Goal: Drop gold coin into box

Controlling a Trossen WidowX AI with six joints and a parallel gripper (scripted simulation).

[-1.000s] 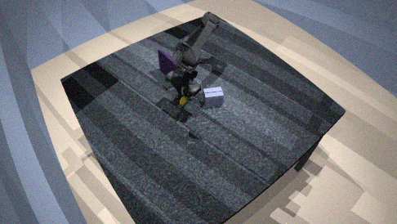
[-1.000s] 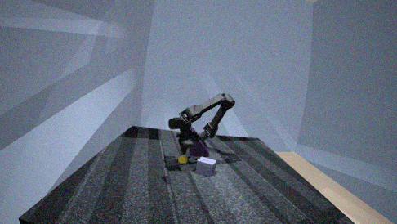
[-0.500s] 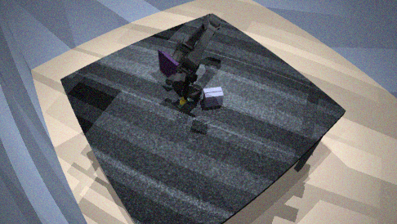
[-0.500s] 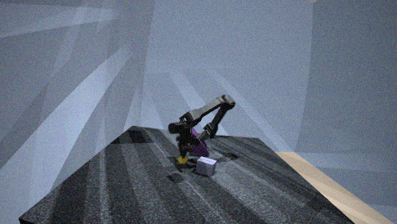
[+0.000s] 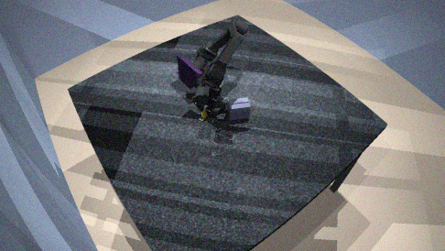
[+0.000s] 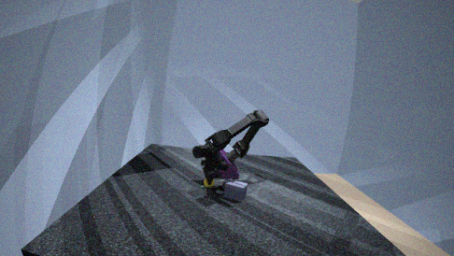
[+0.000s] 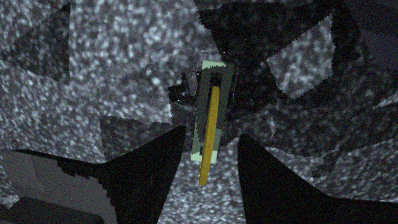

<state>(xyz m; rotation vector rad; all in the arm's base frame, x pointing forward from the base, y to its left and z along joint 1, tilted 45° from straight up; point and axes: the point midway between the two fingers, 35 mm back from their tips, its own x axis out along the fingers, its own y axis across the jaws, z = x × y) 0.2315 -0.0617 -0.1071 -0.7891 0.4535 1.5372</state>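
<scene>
Right now my gripper tip is right at the gold coin.
</scene>
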